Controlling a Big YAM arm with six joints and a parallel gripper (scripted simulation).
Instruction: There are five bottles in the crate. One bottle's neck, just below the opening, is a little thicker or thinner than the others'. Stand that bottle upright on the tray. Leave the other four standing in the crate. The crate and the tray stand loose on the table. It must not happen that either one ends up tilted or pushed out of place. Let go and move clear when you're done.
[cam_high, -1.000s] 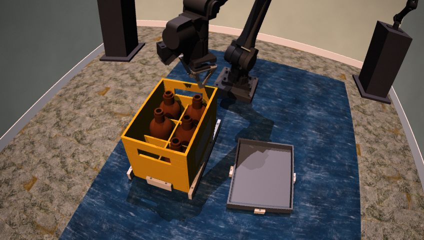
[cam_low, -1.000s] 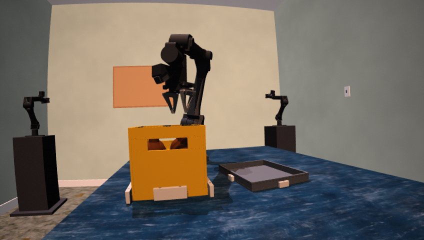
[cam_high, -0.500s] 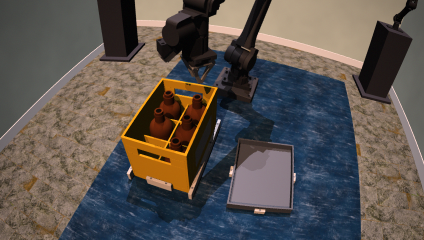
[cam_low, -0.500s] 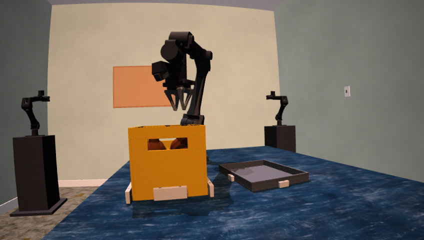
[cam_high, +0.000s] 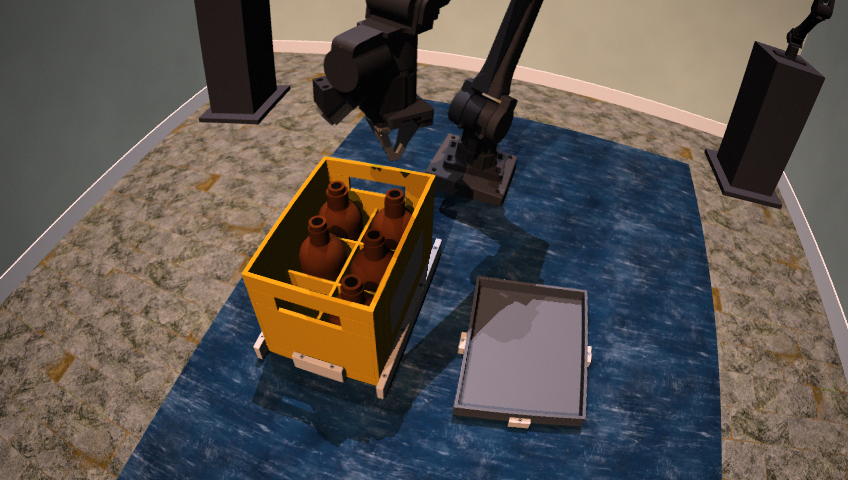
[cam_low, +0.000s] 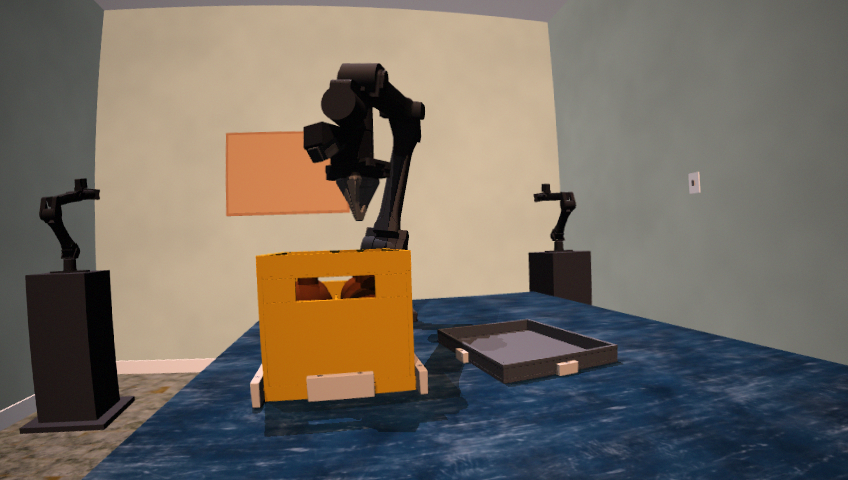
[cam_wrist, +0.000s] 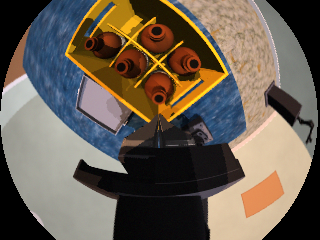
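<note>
Right now my hand is 9 cm short of the orange crate, 5 cm to the left of it and 15 cm above it. Also, from my hand: dark grey tray 13 cm ahead, 23 cm to the left, 22 cm below.
</note>
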